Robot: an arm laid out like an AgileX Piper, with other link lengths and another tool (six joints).
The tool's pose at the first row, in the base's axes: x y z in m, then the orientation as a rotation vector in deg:
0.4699, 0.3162, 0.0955, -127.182, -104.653, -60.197
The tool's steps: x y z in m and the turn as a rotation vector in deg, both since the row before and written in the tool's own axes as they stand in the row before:
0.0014, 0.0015, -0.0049, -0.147, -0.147, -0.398
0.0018, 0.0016, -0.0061, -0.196, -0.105, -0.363
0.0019, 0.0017, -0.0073, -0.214, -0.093, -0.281
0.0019, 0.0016, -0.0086, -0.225, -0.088, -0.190
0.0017, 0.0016, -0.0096, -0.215, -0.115, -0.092
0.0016, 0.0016, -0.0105, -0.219, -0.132, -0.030
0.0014, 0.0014, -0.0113, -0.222, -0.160, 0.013
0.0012, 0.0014, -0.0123, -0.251, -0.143, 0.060
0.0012, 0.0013, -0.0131, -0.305, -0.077, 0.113
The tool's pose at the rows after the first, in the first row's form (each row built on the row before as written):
0.4691, 0.3147, 0.1005, -127.129, -105.212, -60.299
0.4679, 0.3129, 0.1067, -127.086, -105.704, -60.490
0.4662, 0.3107, 0.1139, -127.097, -106.082, -60.699
0.4638, 0.3079, 0.1220, -127.171, -106.338, -60.911
0.4609, 0.3045, 0.1308, -127.332, -106.478, -61.071
0.4575, 0.3006, 0.1402, -127.554, -106.543, -61.211
0.4535, 0.2963, 0.1501, -127.834, -106.561, -61.322
0.4490, 0.2914, 0.1606, -128.146, -106.507, -61.476
0.4440, 0.2862, 0.1717, -128.461, -106.351, -61.746

